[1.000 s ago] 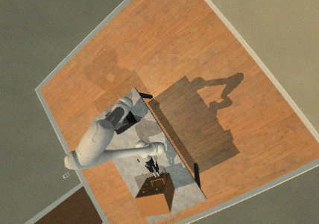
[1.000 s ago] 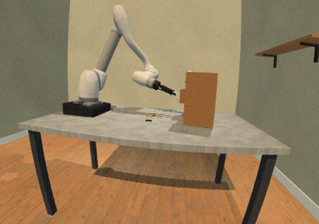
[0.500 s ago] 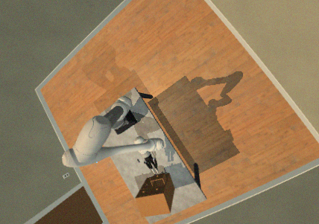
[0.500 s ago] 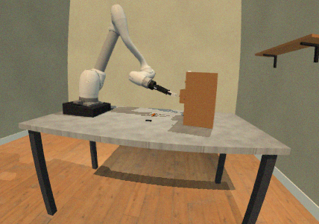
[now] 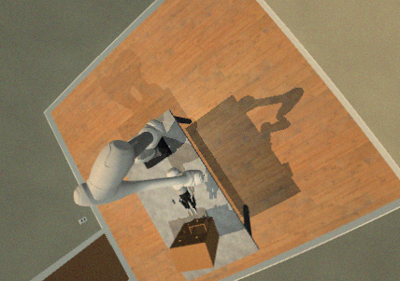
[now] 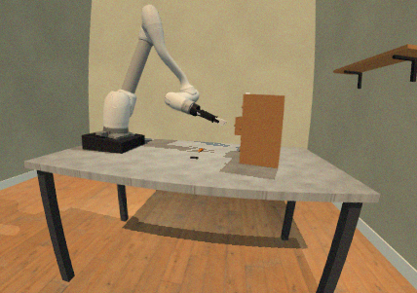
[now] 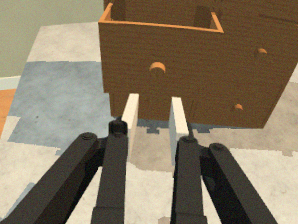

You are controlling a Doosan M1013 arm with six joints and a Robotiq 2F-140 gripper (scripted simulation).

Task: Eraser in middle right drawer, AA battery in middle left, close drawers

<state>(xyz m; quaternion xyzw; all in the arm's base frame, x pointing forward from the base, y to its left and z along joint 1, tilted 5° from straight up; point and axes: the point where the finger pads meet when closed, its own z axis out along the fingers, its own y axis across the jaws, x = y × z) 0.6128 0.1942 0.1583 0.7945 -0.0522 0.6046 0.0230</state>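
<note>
Now: hand 100 mm past the orange AA battery, 80 mm to the left of it and 170 mm above it. Round my hand: eraser 250 mm ahead, 140 mm to the right, 50 mm below.
</note>
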